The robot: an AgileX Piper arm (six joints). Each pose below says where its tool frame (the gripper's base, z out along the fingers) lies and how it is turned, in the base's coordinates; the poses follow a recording.
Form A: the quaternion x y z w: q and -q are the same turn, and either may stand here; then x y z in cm.
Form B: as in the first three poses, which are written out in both.
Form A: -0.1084, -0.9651, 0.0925, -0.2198, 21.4, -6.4, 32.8
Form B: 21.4, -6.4, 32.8, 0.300, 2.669, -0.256
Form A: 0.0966, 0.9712, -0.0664, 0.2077, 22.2, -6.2, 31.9
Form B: 22.2, -6.2, 31.9, 0.269, 2.704, -0.185
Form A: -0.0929, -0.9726, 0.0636, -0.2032, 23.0, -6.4, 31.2
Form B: 23.0, -6.4, 31.2, 0.259, 2.714, -0.177
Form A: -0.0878, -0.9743, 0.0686, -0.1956, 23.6, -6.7, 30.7
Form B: 23.6, -6.7, 30.7, 0.246, 2.730, -0.192
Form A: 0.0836, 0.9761, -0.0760, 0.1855, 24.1, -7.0, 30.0
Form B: 24.1, -7.0, 30.0, 0.236, 2.750, -0.214
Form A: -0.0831, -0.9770, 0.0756, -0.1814, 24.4, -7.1, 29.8
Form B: 24.4, -7.1, 29.8, 0.235, 2.759, -0.213
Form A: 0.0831, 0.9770, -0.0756, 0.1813, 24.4, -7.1, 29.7
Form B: 24.4, -7.1, 29.7, 0.235, 2.759, -0.213
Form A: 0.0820, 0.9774, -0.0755, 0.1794, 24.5, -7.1, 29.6
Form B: 24.5, -7.1, 29.6, 0.232, 2.763, -0.213
